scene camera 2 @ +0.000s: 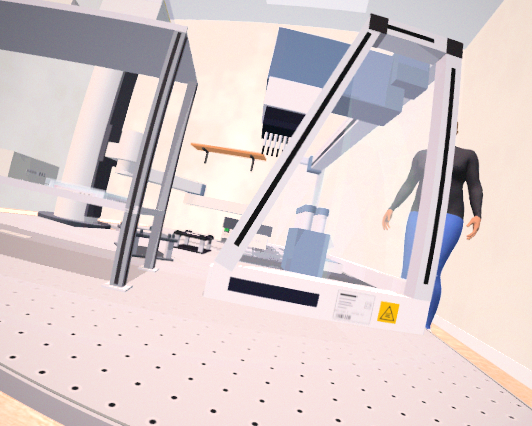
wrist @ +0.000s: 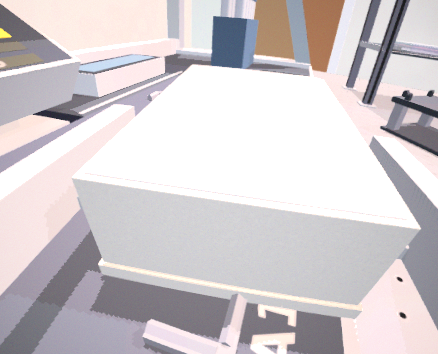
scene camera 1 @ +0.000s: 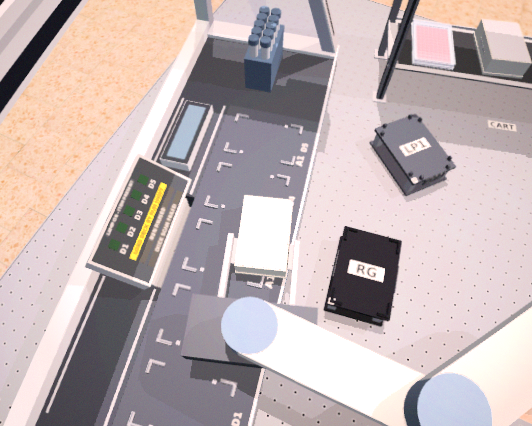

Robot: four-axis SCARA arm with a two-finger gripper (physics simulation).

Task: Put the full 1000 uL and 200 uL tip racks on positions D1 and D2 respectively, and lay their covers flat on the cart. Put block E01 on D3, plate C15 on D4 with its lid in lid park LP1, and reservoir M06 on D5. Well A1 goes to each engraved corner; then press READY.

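Observation:
My gripper (scene camera 1: 263,242) (wrist: 246,141) is shut on a plain white box (scene camera 1: 266,225) (wrist: 240,135), with one finger along each long side. The box is level, over the deck (scene camera 1: 260,135) around D3 and near D4. It has a thin rim along its bottom; no name shows on it, so I cannot tell which labware it is. In the wrist view a corner bracket (wrist: 232,320) and part of an A1 marking show below its near edge. The lid park LP1 (scene camera 1: 416,146) is a dark stand right of the deck. A pink plate (scene camera 1: 433,44) is on the cart (scene camera 1: 450,73).
A black stand marked RG (scene camera 1: 364,280) is right of the deck. A blue tube rack (scene camera 1: 263,67) (wrist: 234,42) (scene camera 2: 306,252) stands at the deck's far end. A grey box (scene camera 1: 504,45) is on the cart. The status panel (scene camera 1: 140,222) and a small display unit (scene camera 1: 187,132) line the left side.

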